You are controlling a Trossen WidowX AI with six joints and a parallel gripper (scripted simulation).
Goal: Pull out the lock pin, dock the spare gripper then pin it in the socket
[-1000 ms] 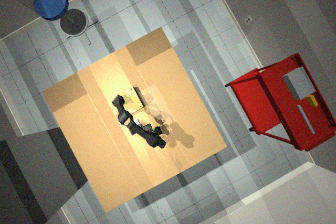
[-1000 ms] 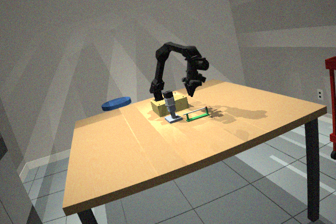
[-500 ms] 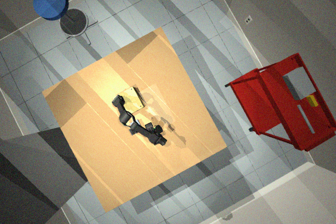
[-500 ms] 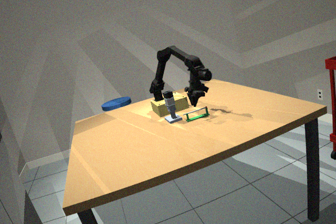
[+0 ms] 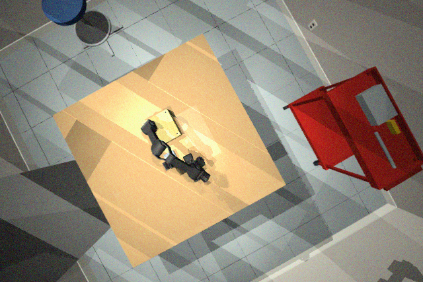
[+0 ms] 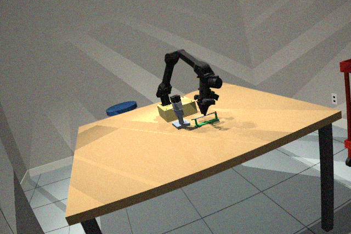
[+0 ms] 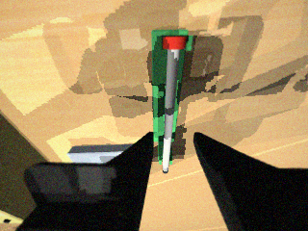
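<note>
Right now the green cradle is 30 mm below my gripper tip and 10 mm to the left of it. Also, from my gripper tip: socket (110 mm to the right, 100 mm behind); then spare gripper (110 mm to the right, 100 mm behind, 70 mm above).
</note>
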